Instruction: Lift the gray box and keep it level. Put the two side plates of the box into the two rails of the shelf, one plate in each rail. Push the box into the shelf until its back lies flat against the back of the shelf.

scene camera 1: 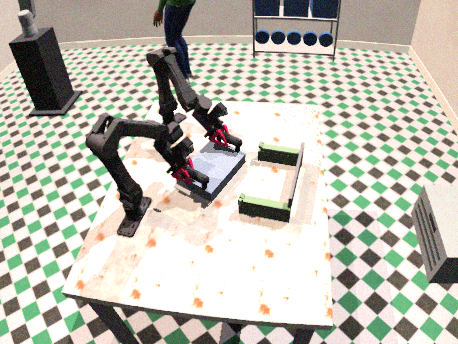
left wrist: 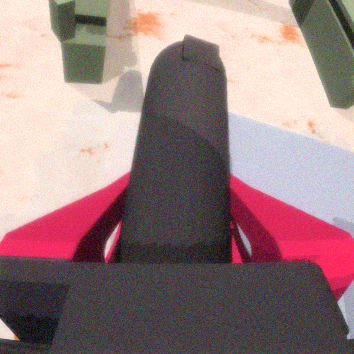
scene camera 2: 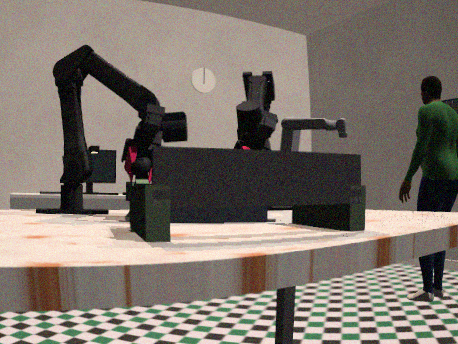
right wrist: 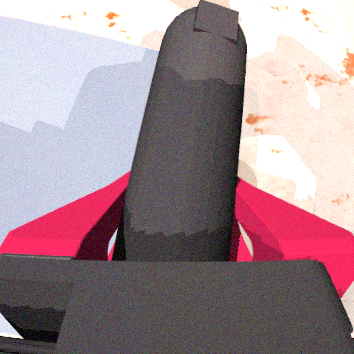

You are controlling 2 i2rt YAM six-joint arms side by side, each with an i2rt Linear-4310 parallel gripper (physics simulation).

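Places are measured from the left arm's base along level axes (x back, y right, z up), in centimetres.
Pixels of known places: left gripper, fingertip midpoint: (scene camera 1: pixel 229 144) (left wrist: pixel 177 178); right gripper, fingertip midpoint: (scene camera 1: pixel 193 181) (right wrist: pixel 179 176); right arm's base, link origin: (scene camera 1: pixel 134 216) (scene camera 2: pixel 72 213).
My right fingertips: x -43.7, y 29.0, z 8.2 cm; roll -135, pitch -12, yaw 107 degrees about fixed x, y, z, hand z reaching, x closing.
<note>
Ahead of a thing's pixels: the offset from my right fingertips to its top centre. "spot": to the spot under its first point. Level surfaces: height alone.
The gray box @(dy -12.9, dx +1.6, dz +5.9 cm) (scene camera 1: pixel 218 170) (left wrist: pixel 295 160) (right wrist: pixel 55 85) has a pale blue-gray top and looks roughly level; its height over the table is hard to tell. It stands outside the shelf's open side, apart from both rails. My left gripper (scene camera 1: pixel 236 146) (left wrist: pixel 177 178) is shut on the box's far side in scene camera 1, my right gripper (scene camera 1: pixel 202 181) (right wrist: pixel 179 176) on its near side. The shelf has a dark back panel (scene camera 1: pixel 297 175) (scene camera 2: pixel 255 177), a far green rail @(spot: dy -34.9, dx -17.0, dz -3.6 cm) (scene camera 1: pixel 279 155) and a near green rail @(dy -6.6, dx -28.5, dz -1.0 cm) (scene camera 1: pixel 264 206). The back panel hides most of the box in scene camera 2.
The shelf and both arm bases stand on the white, orange-spotted table @(dz -8.2 cm) (scene camera 1: pixel 210 275) (scene camera 2: pixel 200 252). The near rail's front end lies close to my right gripper in scene camera 1. A person (scene camera 1: pixel 177 25) (scene camera 2: pixel 440 150) and a storage rack (scene camera 1: pixel 295 19) are beyond the table.
</note>
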